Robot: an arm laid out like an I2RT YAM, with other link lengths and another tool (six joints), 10 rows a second.
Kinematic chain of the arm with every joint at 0, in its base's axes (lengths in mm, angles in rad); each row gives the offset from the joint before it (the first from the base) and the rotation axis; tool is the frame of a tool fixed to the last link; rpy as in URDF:
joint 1: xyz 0 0 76.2 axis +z
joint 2: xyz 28 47.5 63.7 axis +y
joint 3: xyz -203.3 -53 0 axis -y
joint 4: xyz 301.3 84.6 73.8 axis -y
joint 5: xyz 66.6 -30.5 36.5 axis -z
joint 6: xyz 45.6 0 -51.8 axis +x
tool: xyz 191 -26 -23 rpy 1.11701 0.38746 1.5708
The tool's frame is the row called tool.
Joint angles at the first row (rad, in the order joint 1, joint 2, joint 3, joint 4, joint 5, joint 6):
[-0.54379, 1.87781, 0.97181, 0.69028, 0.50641, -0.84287]
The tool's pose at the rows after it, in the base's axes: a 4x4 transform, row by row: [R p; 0 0 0 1], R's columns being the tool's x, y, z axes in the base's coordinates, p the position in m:
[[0.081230 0.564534 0.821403 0.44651], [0.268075 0.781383 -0.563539 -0.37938], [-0.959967 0.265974 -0.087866 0.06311], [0 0 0 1]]
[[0.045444 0.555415 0.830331 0.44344], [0.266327 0.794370 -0.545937 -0.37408], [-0.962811 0.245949 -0.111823 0.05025], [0 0 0 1]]
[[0.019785 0.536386 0.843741 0.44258], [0.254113 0.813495 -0.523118 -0.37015], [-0.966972 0.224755 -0.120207 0.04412], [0 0 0 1]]
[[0.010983 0.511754 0.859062 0.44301], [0.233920 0.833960 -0.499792 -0.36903], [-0.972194 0.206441 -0.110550 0.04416], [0 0 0 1]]
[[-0.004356 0.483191 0.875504 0.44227], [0.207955 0.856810 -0.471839 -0.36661], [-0.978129 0.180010 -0.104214 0.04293], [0 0 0 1]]
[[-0.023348 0.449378 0.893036 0.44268], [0.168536 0.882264 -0.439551 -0.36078], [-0.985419 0.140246 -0.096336 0.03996], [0 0 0 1]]
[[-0.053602 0.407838 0.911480 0.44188], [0.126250 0.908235 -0.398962 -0.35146], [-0.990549 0.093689 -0.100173 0.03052], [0 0 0 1]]
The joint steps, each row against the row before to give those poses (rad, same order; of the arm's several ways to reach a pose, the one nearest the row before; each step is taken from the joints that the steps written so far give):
[-0.00038, 0.01755, -0.02594, 0.03548, -0.01449, -0.02746]
[-0.00114, 0.00727, -0.03394, 0.02861, -0.01793, -0.02671]
[-0.00496, 0.00228, -0.03127, 0.03890, -0.02823, -0.03204]
[-0.01108, 0.00078, -0.02556, 0.04885, -0.03625, -0.03014]
[-0.01296, 0.00152, -0.03358, 0.05760, -0.04234, -0.03853]
[-0.00687, 0.01867, -0.03357, 0.08123, -0.04044, -0.04997]
[-0.00686, 0.03511, -0.03855, 0.09388, -0.04882, -0.05722]

